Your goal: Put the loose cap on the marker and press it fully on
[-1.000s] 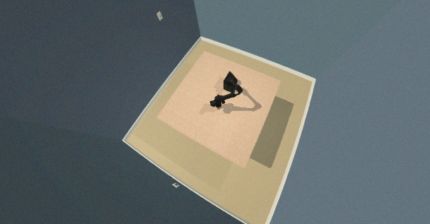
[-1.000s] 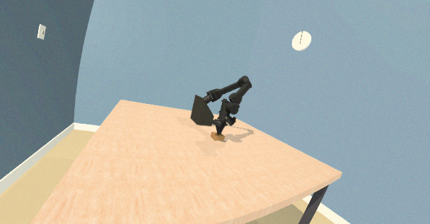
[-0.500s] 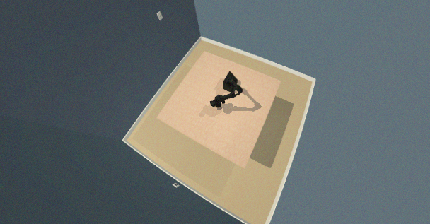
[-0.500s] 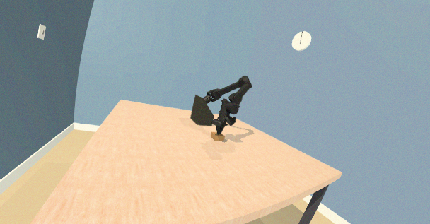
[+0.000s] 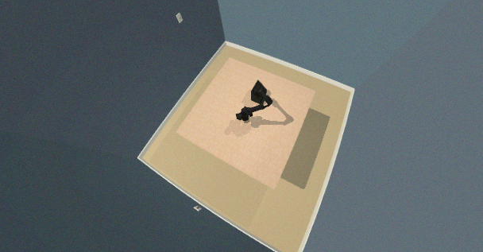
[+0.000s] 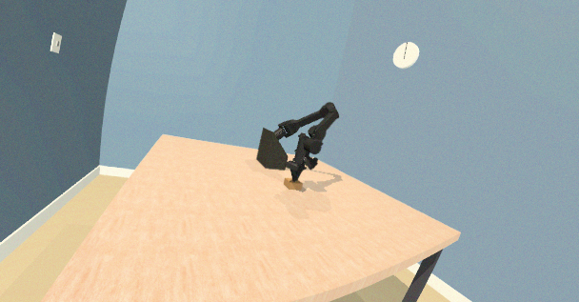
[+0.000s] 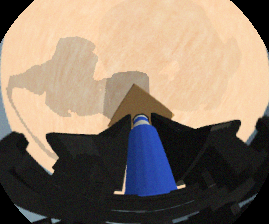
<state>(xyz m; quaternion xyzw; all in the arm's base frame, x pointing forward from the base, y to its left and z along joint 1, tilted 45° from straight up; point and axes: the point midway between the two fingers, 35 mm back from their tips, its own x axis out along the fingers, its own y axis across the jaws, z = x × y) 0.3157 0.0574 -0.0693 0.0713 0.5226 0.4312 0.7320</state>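
Now: the tan holder block 2 cm below my gripper tip and 1 cm behind it. The rest, counted from my gripper tip: white marker 4 cm above, 1 cm behind; blue cap 5 cm above, 1 cm behind.
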